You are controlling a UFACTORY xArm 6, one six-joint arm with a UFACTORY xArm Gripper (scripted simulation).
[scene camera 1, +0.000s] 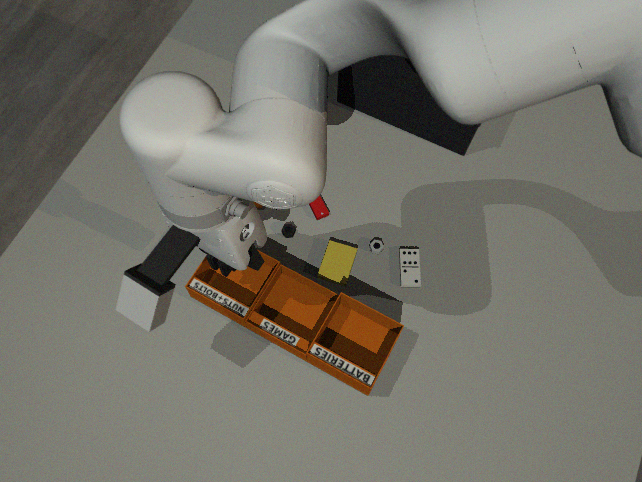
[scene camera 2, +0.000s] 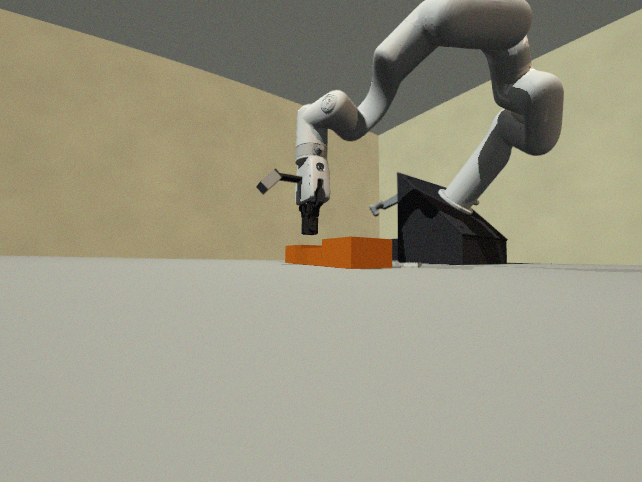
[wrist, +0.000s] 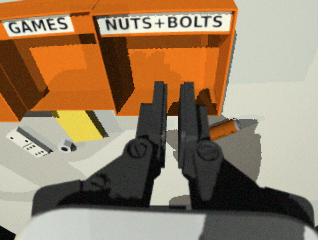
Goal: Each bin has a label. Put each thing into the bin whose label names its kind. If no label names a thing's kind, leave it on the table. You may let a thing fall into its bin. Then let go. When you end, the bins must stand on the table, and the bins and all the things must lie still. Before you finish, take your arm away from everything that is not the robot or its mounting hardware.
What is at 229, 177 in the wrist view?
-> My gripper.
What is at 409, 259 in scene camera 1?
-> A white domino.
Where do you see a yellow card box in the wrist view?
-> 81, 125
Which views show the yellow card box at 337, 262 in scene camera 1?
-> Scene camera 1 and the wrist view only.
